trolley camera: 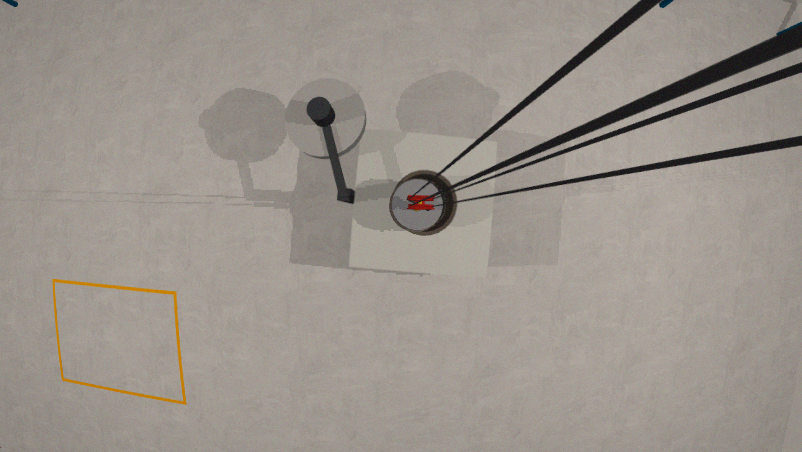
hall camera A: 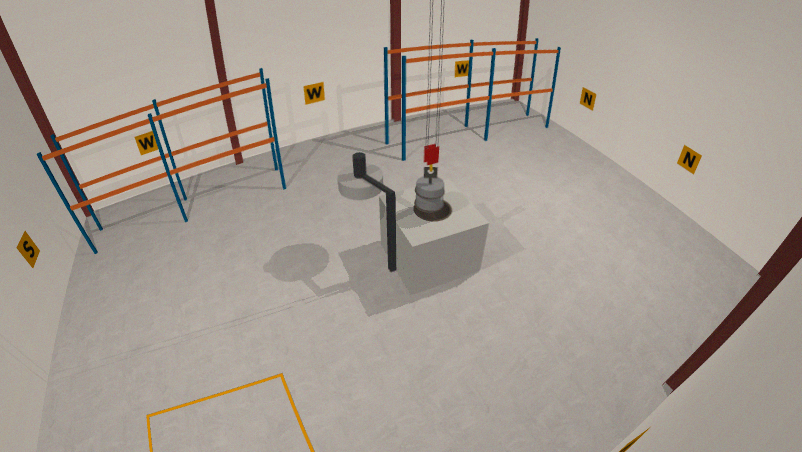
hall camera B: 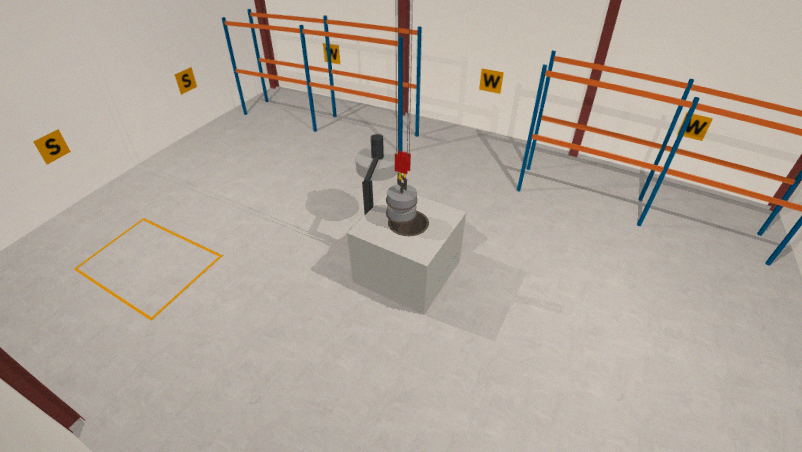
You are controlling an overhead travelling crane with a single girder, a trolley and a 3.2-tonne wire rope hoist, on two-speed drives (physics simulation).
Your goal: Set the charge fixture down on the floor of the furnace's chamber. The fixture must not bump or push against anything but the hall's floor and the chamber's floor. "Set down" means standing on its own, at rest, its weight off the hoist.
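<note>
The charge fixture (hall camera A: 429, 194) (hall camera B: 401, 204) (trolley camera: 405, 217), a grey ribbed cylinder, hangs upright from my hook (hall camera A: 430, 169) (hall camera B: 402, 179) under the red hook block (hall camera A: 431, 153) (hall camera B: 402, 162) (trolley camera: 420, 202). It is over the round dark opening in the top of the pale box-shaped furnace (hall camera A: 443, 258) (hall camera B: 387, 263) (trolley camera: 421, 252). In the trolley camera it sits left of the opening's centre, close to the left rim, with a dark gap at the right. Its lower edge is near the opening's mouth; whether it is inside or touches the rim I cannot tell. The chamber floor is hidden.
The round grey lid (hall camera A: 359, 188) (hall camera B: 365, 161) (trolley camera: 300, 123) is swung aside on a black arm and post (hall camera A: 391, 230) (hall camera B: 367, 196) (trolley camera: 336, 165), close to the furnace. Blue and orange racks (hall camera A: 403, 112) (hall camera B: 307, 78) stand by the wall. An orange outline (hall camera A: 214, 394) (hall camera B: 187, 288) (trolley camera: 179, 345) marks the floor.
</note>
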